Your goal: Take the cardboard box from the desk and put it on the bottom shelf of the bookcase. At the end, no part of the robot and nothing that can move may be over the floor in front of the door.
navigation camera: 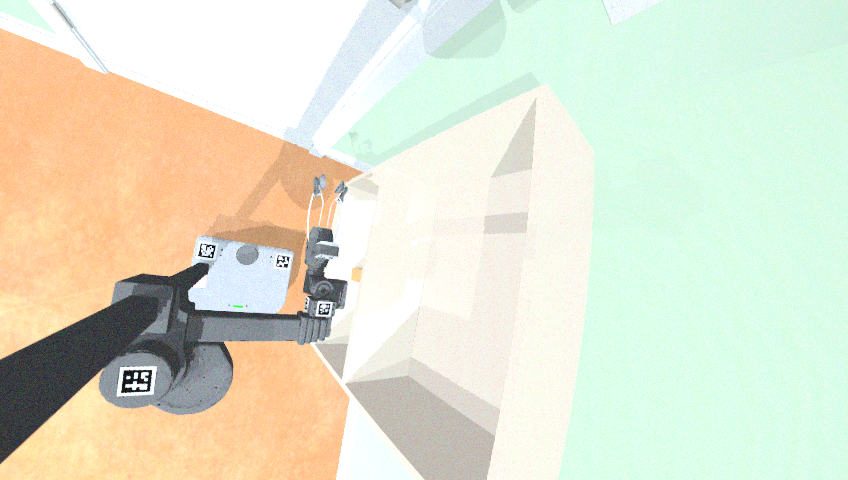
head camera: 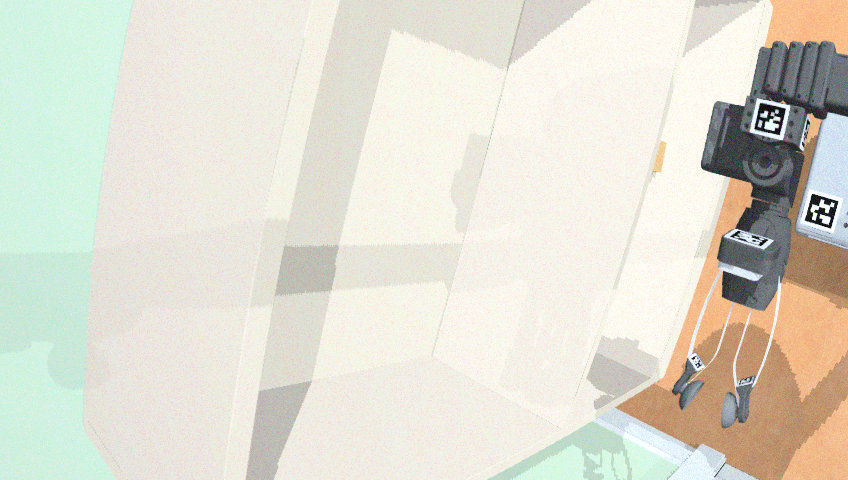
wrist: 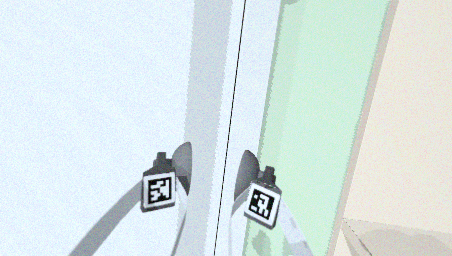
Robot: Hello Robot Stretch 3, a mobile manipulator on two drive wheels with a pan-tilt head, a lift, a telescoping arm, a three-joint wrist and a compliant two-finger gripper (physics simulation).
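Where they show: gripper, fingertip midpoint: [navigation camera: 332,177] [head camera: 703,418] [wrist: 216,163]; robot's base, link origin: [navigation camera: 246,254].
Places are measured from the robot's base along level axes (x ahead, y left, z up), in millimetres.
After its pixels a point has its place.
Observation:
The bookcase [head camera: 178,178] @(z 1060, x 93, y -461 mm) [navigation camera: 550,237] @(z 1060, x 138, y -393 mm) [wrist: 415,100] @(z 678, x 400, y -409 mm) stands against the green wall. A small orange-tan part of the cardboard box [head camera: 659,156] @(z 128, x -19, y -456 mm) [navigation camera: 356,274] @(z 160, x -16, y -456 mm) shows in its lowest compartment; the shelf above hides the rest. My gripper [head camera: 709,402] @(z 608, x 254, y -146 mm) [navigation camera: 330,187] @(z 608, x 254, y -146 mm) [wrist: 216,163] @(z 608, x 254, y -146 mm) is partly open, with a gap and nothing between the fingertips. It is outside the bookcase, beside its front lower corner, pointing along the front toward the wall with the door. The white door [navigation camera: 208,53] @(z 412, x 555, y 236 mm) [wrist: 90,90] @(z 621, x 551, y 141 mm) is ahead and to the left. I cannot tell exactly whether the fingertips are over the floor before it.
My base [head camera: 827,172] @(z 160, x -66, y -137 mm) [navigation camera: 267,285] @(z 160, x -102, y -90 mm) stands on the orange floor [navigation camera: 148,166] @(z 1, x 267, y 403 mm) in front of the bookcase. The arm [navigation camera: 249,327] @(z 723, x -100, y -15 mm) reaches toward the bookcase, and the wrist is close to its front edge. The white door frame [navigation camera: 371,83] @(z 667, x 525, y -172 mm) stands between door and bookcase. A pale surface [navigation camera: 371,446] @(z 272, x -814, y -604 mm) lies beyond the bookcase's other end.

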